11 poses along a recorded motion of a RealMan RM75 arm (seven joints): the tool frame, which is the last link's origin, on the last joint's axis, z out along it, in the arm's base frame.
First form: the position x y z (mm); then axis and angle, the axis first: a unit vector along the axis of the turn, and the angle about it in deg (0 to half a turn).
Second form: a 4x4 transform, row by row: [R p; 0 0 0 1], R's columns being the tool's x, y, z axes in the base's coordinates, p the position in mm. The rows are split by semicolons. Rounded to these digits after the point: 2 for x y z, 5 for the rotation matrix.
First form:
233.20 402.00 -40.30 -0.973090 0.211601 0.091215 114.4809
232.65 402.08 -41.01 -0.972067 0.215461 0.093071 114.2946
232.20 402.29 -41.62 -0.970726 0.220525 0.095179 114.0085
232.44 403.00 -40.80 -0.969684 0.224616 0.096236 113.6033
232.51 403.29 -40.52 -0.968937 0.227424 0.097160 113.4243
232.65 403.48 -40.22 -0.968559 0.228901 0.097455 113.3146
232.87 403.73 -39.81 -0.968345 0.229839 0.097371 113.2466
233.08 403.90 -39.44 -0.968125 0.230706 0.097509 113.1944
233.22 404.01 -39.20 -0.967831 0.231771 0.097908 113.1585
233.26 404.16 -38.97 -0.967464 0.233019 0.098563 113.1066
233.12 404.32 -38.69 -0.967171 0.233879 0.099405 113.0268
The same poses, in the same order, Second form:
0.92490 -0.37425 0.06704 233.20; -0.20822 -0.35106 0.91291 402.00; -0.31812 -0.85831 -0.40262 -40.30; 0 0 0 1
0.92225 -0.38044 0.06869 232.65; -0.21078 -0.34591 0.91429 402.08; -0.32407 -0.85768 -0.39920 -41.01; 0 0 0 1
0.91884 -0.38811 0.07146 232.20; -0.21422 -0.33845 0.91627 402.29; -0.33143 -0.85721 -0.39413 -41.62; 0 0 0 1
0.91638 -0.39320 0.07514 232.44; -0.21683 -0.32975 0.91883 403.00; -0.33651 -0.85829 -0.38743 -40.80; 0 0 0 1
0.91452 -0.39711 0.07711 232.51; -0.21881 -0.32525 0.91996 403.29; -0.34025 -0.85820 -0.38434 -40.52; 0 0 0 1
0.91361 -0.39895 0.07846 232.65; -0.21995 -0.32265 0.92061 403.48; -0.34196 -0.85834 -0.38252 -40.22; 0 0 0 1
0.91310 -0.39987 0.07968 232.87; -0.22094 -0.32101 0.92094 403.73; -0.34268 -0.85852 -0.38147 -39.81; 0 0 0 1
0.91256 -0.40095 0.08048 233.08; -0.22169 -0.31966 0.92123 403.90; -0.34364 -0.85852 -0.38060 -39.44; 0 0 0 1
0.91180 -0.40255 0.08107 233.22; -0.22251 -0.31843 0.92146 404.01; -0.34512 -0.85823 -0.37992 -39.20; 0 0 0 1
0.91087 -0.40457 0.08155 233.26; -0.22325 -0.31684 0.92183 404.16; -0.34710 -0.85787 -0.37892 -38.97; 0 0 0 1
0.91016 -0.40617 0.08150 233.12; -0.22320 -0.31507 0.92245 404.32; -0.34899 -0.85777 -0.37742 -38.69; 0 0 0 1

